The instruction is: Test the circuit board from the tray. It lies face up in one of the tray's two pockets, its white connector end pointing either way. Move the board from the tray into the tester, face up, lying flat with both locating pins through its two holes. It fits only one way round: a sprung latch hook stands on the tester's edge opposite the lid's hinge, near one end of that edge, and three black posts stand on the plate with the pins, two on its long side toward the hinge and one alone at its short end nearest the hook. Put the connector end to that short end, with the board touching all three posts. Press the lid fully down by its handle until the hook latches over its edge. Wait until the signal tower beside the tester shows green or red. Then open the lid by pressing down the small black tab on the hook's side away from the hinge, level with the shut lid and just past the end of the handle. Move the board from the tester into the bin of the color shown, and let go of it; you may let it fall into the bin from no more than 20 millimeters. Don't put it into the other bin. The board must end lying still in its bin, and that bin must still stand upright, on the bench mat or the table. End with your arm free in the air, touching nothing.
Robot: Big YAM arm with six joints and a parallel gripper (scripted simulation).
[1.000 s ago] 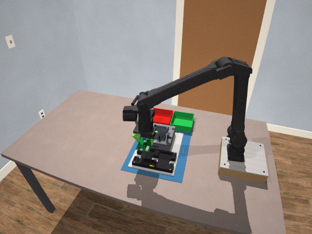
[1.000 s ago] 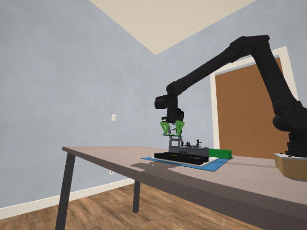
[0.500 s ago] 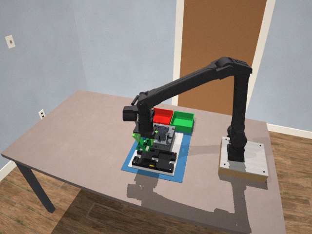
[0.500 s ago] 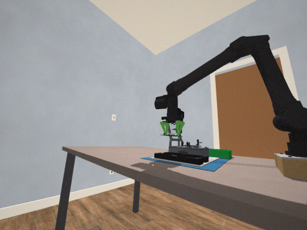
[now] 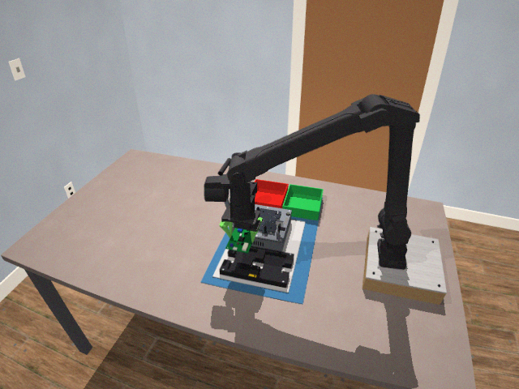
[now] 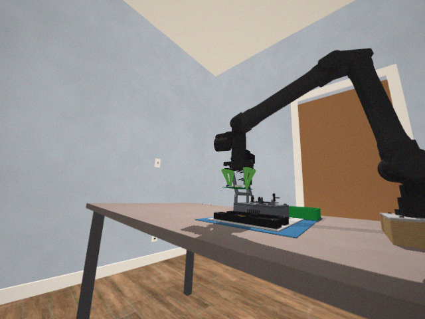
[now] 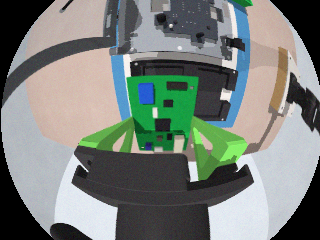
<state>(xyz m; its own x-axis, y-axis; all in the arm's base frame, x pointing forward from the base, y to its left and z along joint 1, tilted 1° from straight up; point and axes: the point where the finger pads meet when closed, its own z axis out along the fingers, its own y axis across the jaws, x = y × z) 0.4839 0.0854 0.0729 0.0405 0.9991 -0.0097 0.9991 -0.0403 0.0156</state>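
The tester plate lies 40 mm behind my hand, 160 mm to the right of it and 50 mm below it. The rest, counted from my hand: red bin (10 mm behind, 370 mm to the right, 110 mm below); then green circuit board (right at my hand); then tester lid (80 mm ahead, 170 mm to the right, 60 mm above).
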